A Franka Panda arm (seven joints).
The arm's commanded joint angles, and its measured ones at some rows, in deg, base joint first. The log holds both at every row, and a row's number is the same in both.
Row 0, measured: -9.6 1.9 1.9 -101.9 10.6 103.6 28.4
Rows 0 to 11, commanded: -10.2 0.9 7.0 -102.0 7.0 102.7 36.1; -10.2 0.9 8.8 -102.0 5.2 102.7 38.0; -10.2 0.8 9.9 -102.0 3.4 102.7 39.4; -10.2 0.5 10.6 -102.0 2.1 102.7 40.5; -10.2 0.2 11.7 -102.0 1.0 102.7 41.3; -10.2 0.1 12.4 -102.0 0.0 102.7 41.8; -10.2 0.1 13.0 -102.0 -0.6 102.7 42.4; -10.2 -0.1 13.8 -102.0 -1.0 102.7 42.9; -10.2 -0.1 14.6 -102.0 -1.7 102.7 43.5; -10.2 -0.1 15.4 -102.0 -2.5 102.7 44.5; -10.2 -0.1 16.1 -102.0 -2.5 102.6 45.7; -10.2 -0.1 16.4 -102.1 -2.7 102.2 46.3
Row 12, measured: -9.5 0.8 14.1 -101.8 -0.9 103.6 43.3
